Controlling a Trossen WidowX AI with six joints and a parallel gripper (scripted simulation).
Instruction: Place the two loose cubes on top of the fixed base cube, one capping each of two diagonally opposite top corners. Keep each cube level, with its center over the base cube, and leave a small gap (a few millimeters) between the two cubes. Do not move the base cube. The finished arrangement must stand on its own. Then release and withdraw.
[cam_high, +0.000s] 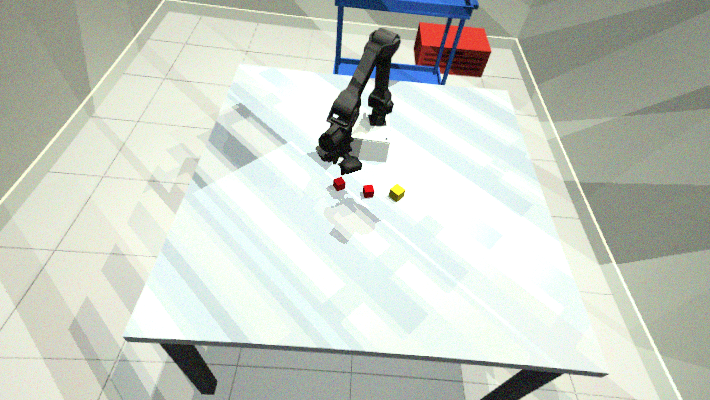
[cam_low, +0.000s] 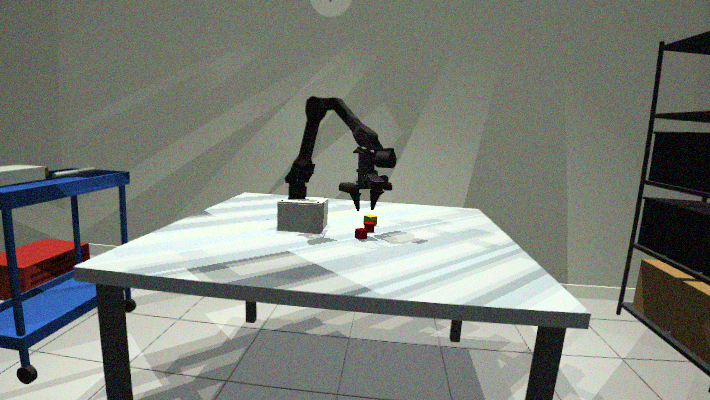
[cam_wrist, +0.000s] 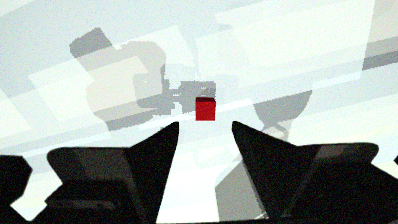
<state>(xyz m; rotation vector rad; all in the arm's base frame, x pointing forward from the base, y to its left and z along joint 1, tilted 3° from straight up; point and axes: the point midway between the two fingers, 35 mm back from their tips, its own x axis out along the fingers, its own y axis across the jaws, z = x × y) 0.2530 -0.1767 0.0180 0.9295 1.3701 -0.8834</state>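
Now: the yellow cube 21 cm to the left of my gripper tip, 8 cm below it and 5 cm ahead of it.
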